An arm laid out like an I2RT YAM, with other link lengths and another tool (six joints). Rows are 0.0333 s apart.
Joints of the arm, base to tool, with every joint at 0 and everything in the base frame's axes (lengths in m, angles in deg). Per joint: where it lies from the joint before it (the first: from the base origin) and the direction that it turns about. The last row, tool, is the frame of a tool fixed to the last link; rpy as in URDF.
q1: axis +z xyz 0 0 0.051
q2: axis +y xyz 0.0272 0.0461 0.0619
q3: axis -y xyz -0.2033 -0.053 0
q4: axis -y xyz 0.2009 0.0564 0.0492
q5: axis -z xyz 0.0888 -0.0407 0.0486
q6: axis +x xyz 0.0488 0 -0.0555
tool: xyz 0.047 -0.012 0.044 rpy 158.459 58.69 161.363
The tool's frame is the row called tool.
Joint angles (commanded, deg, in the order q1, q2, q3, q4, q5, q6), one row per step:
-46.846, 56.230, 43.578, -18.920, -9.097, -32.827
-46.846, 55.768, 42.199, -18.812, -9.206, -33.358
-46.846, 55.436, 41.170, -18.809, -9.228, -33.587
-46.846, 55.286, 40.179, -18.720, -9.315, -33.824
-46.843, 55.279, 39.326, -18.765, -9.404, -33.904
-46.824, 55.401, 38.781, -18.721, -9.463, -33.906
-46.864, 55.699, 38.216, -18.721, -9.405, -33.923
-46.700, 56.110, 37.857, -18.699, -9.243, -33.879
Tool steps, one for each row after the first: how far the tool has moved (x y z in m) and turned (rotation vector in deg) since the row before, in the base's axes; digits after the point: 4 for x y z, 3 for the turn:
-0.0012, 0.0021, -0.0067, 0.264, 0.778, 0.370
-0.0011, 0.0015, -0.0053, 0.358, 0.580, 0.141
-0.0008, 0.0013, -0.0056, 0.420, 0.596, 0.202
-0.0007, 0.0011, -0.0057, 0.630, 0.612, 0.121
-0.0003, 0.0006, -0.0040, 0.476, 0.402, 0.068
-0.0005, 0.0001, -0.0051, 0.595, 0.623, -0.077
0.0003, 0.0004, -0.0042, 0.508, 0.562, 0.008

